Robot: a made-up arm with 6 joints.
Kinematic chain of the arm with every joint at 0, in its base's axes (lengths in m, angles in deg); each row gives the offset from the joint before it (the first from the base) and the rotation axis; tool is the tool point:
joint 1: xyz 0 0 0.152 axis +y
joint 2: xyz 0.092 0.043 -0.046 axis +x
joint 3: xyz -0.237 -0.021 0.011 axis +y
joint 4: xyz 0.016 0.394 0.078 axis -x
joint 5: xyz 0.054 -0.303 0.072 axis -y
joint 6: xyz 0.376 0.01 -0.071 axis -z
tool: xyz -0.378 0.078 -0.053
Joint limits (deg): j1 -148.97..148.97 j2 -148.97..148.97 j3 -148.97..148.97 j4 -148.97..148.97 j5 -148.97..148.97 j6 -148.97..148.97
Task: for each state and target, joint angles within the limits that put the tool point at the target. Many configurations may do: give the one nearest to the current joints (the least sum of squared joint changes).
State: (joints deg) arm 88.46 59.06 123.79 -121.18 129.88 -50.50
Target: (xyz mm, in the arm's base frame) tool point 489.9 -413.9 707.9
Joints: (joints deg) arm 89.18 87.11 140.37 -127.73 134.25 -76.85
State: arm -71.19 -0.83 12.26 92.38 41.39 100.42
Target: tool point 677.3 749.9 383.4
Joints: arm -75.02 -24.76 24.86 98.05 50.54 124.87
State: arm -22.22 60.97 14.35 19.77 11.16 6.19
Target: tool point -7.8 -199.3 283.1
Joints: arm -16.57 69.20 13.72 45.34 16.61 -23.78
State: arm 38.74 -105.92 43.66 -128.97 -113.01 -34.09
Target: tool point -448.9 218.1 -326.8
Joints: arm 14.13 -65.10 51.92 -144.99 -103.31 -12.17
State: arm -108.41 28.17 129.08 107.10 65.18 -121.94
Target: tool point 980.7 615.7 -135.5
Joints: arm -84.55 -5.12 148.97 86.25 44.02 -119.62
